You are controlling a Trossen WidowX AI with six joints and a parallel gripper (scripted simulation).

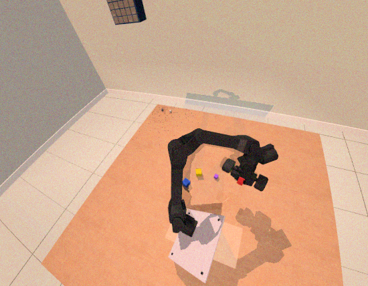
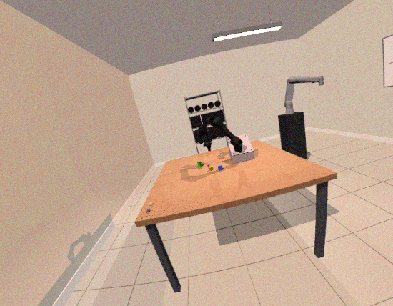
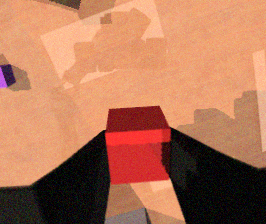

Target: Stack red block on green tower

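My gripper tip is 13 cm short of the green block, 7 cm to the right of it and 9 cm above it. Round my gripper tip: yellow block (2 cm ahead, 23 cm to the left, 12 cm below); then red block (1 cm above); then purple block (4 cm ahead, 13 cm to the left, 12 cm below).
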